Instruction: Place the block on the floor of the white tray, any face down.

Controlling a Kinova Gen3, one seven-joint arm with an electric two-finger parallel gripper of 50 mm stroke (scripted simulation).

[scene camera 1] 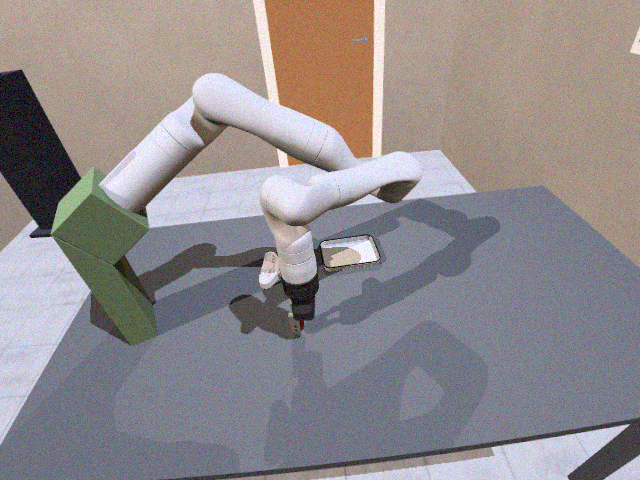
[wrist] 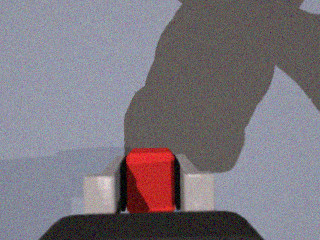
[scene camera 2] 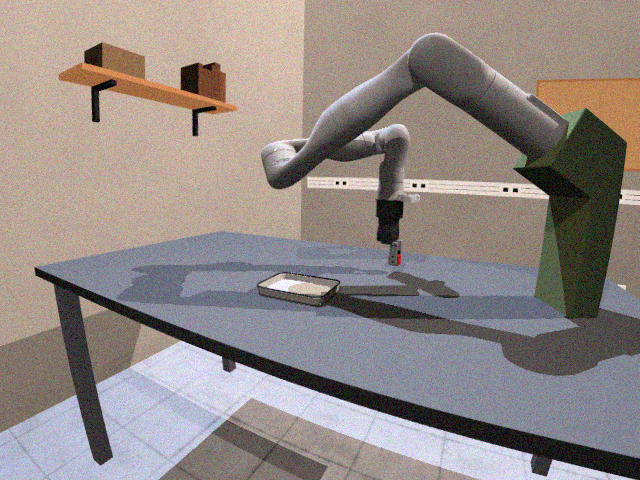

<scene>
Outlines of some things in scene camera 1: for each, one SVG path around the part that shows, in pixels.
My gripper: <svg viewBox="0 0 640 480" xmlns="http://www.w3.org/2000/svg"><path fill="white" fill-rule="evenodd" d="M318 275L312 282L302 286L292 286L282 281L284 292L291 299L291 313L288 313L292 333L302 331L300 321L314 319L315 294L319 289Z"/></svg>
A white tray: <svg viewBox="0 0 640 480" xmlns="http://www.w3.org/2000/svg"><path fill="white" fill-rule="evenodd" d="M374 238L371 235L365 234L321 241L319 246L325 270L333 272L377 265L381 255Z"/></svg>
</scene>
